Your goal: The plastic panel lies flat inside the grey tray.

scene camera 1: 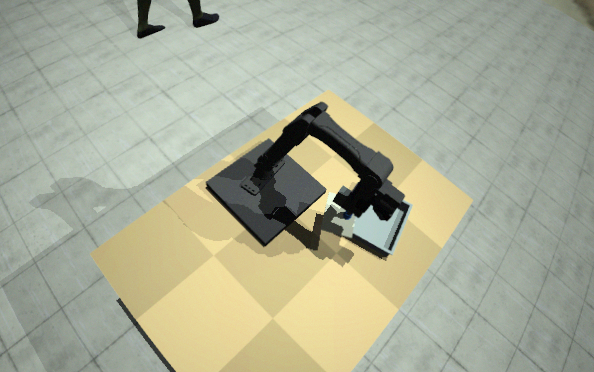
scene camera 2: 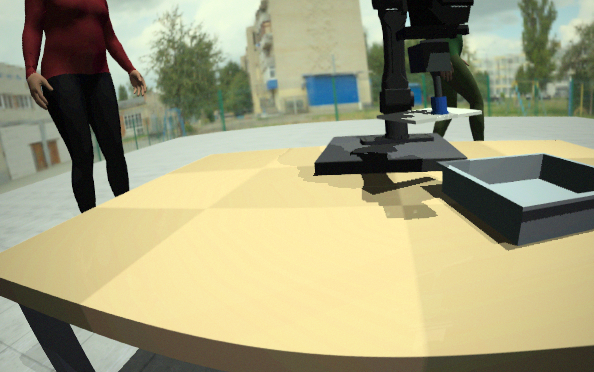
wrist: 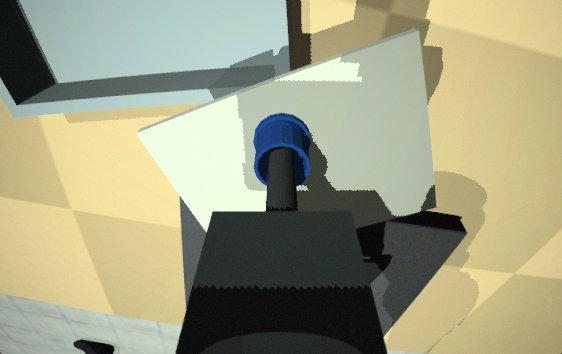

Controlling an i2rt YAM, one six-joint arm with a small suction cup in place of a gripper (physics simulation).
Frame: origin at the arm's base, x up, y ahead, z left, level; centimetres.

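Where they show: end effector, tool point: (scene camera 1: 346, 216) (scene camera 2: 440, 120) (wrist: 281, 129); arm's base, origin of the base link: (scene camera 1: 263, 173) (scene camera 2: 397, 140).
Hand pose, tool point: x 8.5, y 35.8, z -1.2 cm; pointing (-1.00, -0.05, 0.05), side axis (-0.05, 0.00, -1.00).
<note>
Each offset is from my tool point to the top centre of the thing. Level surfaces: height alone.
The white plastic panel @(dy -2.2, dx +1.6, dz -1.1 cm) (scene camera 1: 342, 228) (scene camera 2: 417, 118) (wrist: 370, 125) hangs roughly level in the air under my suction cup. My gripper, a blue suction cup (scene camera 1: 347, 216) (scene camera 2: 439, 106) (wrist: 282, 145), is on the panel's upper face and holds it. The grey tray @(dy +9.2, dx -7.0, dz +12.6 cm) (scene camera 1: 377, 230) (scene camera 2: 480, 210) (wrist: 150, 40) stands on the table with its open side up. The panel is higher than the tray's walls. In the wrist view its edge covers a corner of the tray, and it is turned relative to the tray's sides. In scene camera 1 the arm hides part of both.
The dark base plate (scene camera 1: 300, 190) (scene camera 2: 340, 150) (wrist: 415, 255) of the arm lies beside the tray on the checkered table @(dx -12.0 cm) (scene camera 1: 200, 300) (scene camera 2: 300, 275). A person in red (scene camera 2: 75, 40) and one in green (scene camera 2: 470, 95) stand beyond the table.
</note>
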